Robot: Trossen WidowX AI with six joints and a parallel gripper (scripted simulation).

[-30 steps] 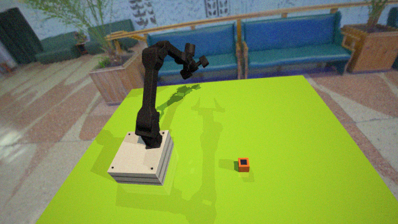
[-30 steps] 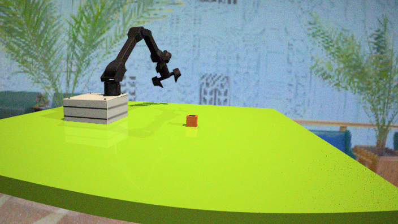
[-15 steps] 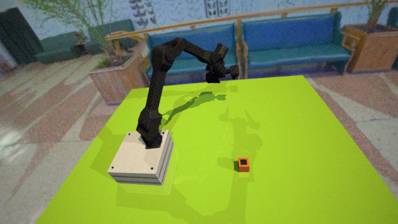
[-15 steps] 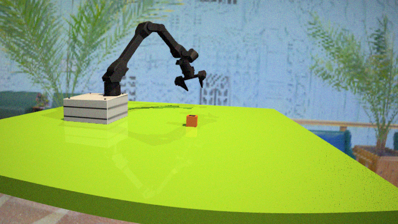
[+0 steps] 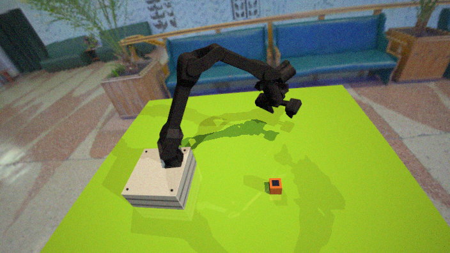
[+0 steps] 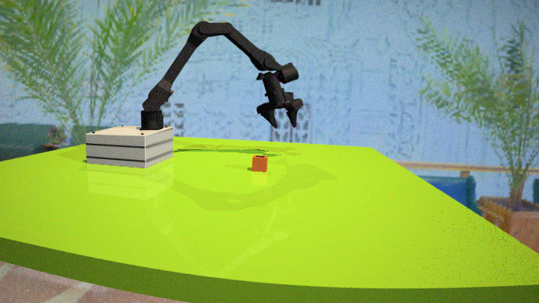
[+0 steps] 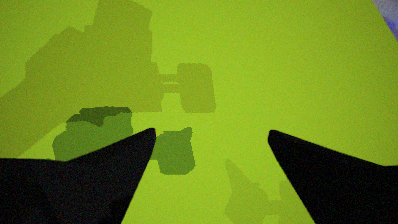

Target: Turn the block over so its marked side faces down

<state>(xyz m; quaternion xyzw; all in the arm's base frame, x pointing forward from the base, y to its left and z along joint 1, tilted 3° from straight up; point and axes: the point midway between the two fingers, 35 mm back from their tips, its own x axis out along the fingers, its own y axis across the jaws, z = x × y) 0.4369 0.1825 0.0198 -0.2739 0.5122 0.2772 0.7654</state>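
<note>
Now: the orange block 9 cm behind my gripper tip, 29 cm to the right of it and 7 cm below it.
</note>
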